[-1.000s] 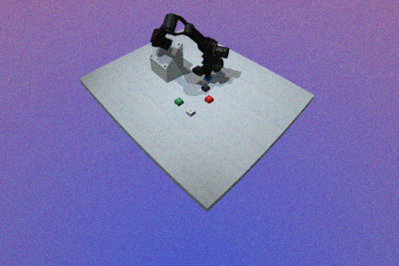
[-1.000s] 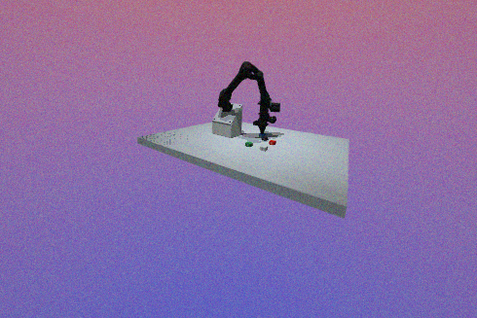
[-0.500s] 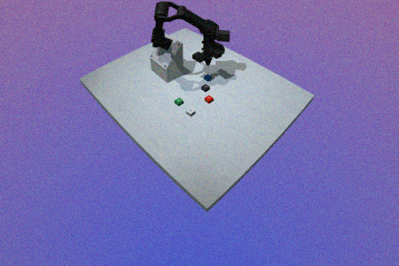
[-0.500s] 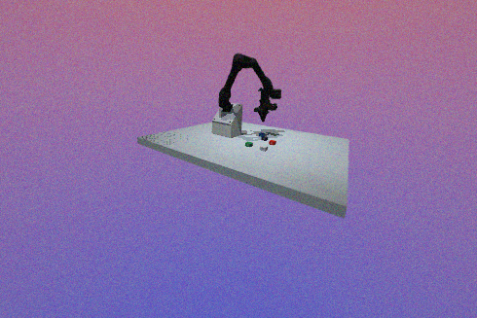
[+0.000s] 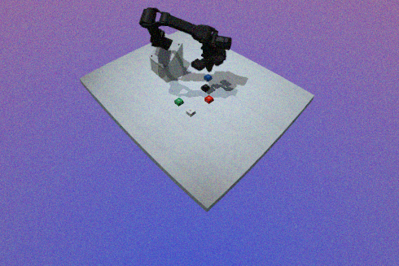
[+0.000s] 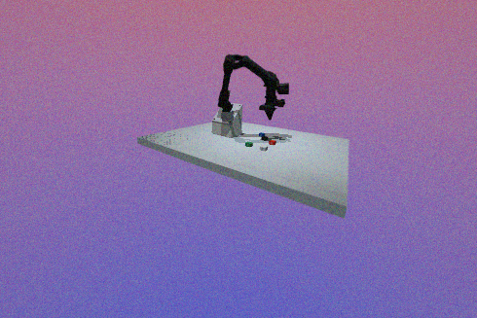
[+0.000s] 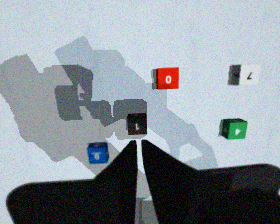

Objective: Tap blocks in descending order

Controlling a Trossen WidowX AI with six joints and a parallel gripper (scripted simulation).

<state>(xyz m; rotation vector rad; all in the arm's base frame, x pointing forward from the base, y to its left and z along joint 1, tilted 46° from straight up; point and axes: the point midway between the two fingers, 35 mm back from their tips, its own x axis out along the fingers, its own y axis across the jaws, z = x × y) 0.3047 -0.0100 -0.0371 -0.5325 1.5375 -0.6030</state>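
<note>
The green block lies 50 mm behind my gripper tip, 170 mm to the right of it and 120 mm below it. From my gripper tip the other things lie so: red block 50 mm ahead, 50 mm to the right, 120 mm below; blue block 80 mm behind, 80 mm to the left, 120 mm below; black block 30 mm behind, 120 mm below.
</note>
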